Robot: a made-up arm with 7 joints.
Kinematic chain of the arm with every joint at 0, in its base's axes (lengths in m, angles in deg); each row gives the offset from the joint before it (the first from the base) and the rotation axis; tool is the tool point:
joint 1: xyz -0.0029 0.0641 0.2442 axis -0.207 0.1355 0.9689
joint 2: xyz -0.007 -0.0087 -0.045 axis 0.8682 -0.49 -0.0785
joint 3: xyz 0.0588 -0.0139 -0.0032 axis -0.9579 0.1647 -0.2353
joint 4: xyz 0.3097 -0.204 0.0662 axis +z
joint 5: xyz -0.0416 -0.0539 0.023 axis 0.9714 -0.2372 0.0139
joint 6: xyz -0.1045 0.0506 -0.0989 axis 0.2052 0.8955 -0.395
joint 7: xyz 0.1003 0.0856 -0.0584 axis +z
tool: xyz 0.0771 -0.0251 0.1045
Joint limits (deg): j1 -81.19..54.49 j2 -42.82..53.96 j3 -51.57..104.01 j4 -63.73..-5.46 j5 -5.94..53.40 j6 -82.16..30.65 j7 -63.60..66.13
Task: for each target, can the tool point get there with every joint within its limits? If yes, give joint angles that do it. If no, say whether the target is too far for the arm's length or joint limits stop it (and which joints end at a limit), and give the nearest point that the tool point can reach.
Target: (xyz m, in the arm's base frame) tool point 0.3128 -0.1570 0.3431
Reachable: yes | joints -11.85 45.69 78.91 -30.09 3.84 -37.86 52.31
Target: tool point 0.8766 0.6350 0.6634
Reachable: no: too far | nearest point 0.4263 0.3327 0.4300 | short by 0.590 m
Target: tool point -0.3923 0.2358 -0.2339
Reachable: no: joint limits stop it (at a limit: joint 1, joint 2, joint 3, joint 4, joint 5, joint 6) | nearest point 0.0141 0.2819 -0.0117 | short by 0.465 m
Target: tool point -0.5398 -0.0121 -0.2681
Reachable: no: joint limits stop it (at a limit: joint 1, joint 2, joint 4, joint 5) | nearest point -0.2547 -0.1335 0.0710 | short by 0.459 m
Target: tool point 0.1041 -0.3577 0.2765
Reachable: yes | joints -34.23 44.44 28.87 -14.19 31.03 7.18 -25.75
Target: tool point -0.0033 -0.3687 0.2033
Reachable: yes | joints -66.97 -10.77 9.13 -12.54 9.12 2.82 -21.00
